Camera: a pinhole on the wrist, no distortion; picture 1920 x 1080 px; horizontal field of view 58.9 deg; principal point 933.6 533.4 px. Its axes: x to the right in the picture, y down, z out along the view. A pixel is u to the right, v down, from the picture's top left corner.
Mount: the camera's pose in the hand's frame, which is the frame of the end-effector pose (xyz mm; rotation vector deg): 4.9 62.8 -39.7 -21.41 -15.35 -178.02
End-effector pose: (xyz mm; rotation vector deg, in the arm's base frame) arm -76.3 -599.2 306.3 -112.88 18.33 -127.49
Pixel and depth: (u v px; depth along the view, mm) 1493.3 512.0 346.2
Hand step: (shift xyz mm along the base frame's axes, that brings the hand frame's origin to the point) 314.7 -135.7 -20.5
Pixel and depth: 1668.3 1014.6 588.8
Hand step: 619.3 -13.2 -27.5
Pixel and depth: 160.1 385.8 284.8
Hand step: 168.4 -189.7 177.4
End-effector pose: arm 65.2 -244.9 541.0 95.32 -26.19 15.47
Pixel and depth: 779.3 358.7 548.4
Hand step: 28.7 -502.5 197.0
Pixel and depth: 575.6 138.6 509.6
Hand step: 50.6 -453.7 273.1
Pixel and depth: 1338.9 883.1 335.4
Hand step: -43.3 -313.3 4.8
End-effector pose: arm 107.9 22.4 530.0 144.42 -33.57 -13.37
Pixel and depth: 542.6 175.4 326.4
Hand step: 2.5 -322.5 -112.4
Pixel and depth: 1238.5 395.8 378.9
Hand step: -125.4 -287.8 -196.6
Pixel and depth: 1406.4 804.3 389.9
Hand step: -134.4 -221.0 -272.9
